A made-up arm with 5 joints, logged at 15 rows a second.
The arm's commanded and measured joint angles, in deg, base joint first. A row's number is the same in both.
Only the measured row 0 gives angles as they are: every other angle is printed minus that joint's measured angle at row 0.
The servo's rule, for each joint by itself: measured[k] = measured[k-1] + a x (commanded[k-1-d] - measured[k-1]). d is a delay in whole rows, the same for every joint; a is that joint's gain. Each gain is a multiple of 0.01, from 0.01 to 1. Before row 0 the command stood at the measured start. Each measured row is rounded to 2 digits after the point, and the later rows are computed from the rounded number. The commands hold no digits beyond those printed.
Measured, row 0: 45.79 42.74 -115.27 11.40 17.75
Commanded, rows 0 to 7: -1.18 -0.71 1.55 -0.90 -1.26; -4.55 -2.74 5.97 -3.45 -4.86; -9.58 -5.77 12.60 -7.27 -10.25; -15.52 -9.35 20.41 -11.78 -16.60; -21.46 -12.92 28.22 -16.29 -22.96; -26.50 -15.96 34.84 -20.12 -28.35; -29.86 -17.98 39.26 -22.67 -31.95; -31.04 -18.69 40.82 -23.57 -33.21
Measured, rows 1 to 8: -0.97 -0.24 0.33 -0.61 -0.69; -3.91 -1.09 1.51 -2.54 -2.98; -8.56 -2.68 3.84 -5.76 -6.98; -14.27 -4.95 7.32 -9.85 -12.27; -20.17 -7.66 11.71 -14.23 -18.15; -25.36 -10.48 16.57 -18.24 -23.76; -29.05 -13.03 21.33 -21.25 -28.26; -30.68 -14.95 25.42 -22.83 -30.98
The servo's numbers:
d 0
a 0.82 0.34 0.21 0.68 0.55

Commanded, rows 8 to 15: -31.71 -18.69 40.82 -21.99 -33.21; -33.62 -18.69 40.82 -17.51 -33.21; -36.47 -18.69 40.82 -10.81 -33.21; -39.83 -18.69 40.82 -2.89 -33.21; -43.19 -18.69 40.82 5.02 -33.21; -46.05 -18.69 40.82 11.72 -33.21; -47.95 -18.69 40.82 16.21 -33.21; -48.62 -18.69 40.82 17.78 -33.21
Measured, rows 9 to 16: -31.52 -16.22 28.65 -22.26 -32.21; -33.24 -17.06 31.21 -19.03 -32.76; -35.89 -17.61 33.23 -13.44 -33.01; -39.12 -17.98 34.82 -6.27 -33.12; -42.46 -18.22 36.08 1.41 -33.17; -45.40 -18.38 37.08 8.42 -33.19; -47.49 -18.49 37.87 13.72 -33.20; -48.42 -18.56 38.49 16.48 -33.21
